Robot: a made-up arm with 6 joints. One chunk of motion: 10 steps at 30 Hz.
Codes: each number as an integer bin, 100 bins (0 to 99) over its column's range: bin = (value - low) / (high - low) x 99, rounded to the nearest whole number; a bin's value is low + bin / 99 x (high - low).
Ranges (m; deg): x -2.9..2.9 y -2.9..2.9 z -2.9..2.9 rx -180..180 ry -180..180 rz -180..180
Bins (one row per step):
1: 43 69 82 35 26 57
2: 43 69 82 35 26 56
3: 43 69 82 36 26 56
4: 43 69 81 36 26 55
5: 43 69 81 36 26 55
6: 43 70 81 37 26 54
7: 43 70 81 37 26 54
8: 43 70 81 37 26 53
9: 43 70 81 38 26 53
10: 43 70 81 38 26 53
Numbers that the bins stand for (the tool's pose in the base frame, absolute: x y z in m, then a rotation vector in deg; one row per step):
1: -0.3808 1.1424 1.9040 -52.73 -85.45 27.27
2: -0.3808 1.1424 1.9040 -52.73 -85.45 23.64
3: -0.3808 1.1424 1.9040 -49.09 -85.45 23.64
4: -0.3808 1.1424 1.8455 -49.09 -85.45 20.00
5: -0.3808 1.1424 1.8455 -49.09 -85.45 20.00
6: -0.3808 1.2010 1.8455 -45.45 -85.45 16.36
7: -0.3808 1.2010 1.8455 -45.45 -85.45 16.36
8: -0.3808 1.2010 1.8455 -45.45 -85.45 12.73
9: -0.3808 1.2010 1.8455 -41.82 -85.45 12.73
10: -0.3808 1.2010 1.8455 -41.82 -85.45 12.73

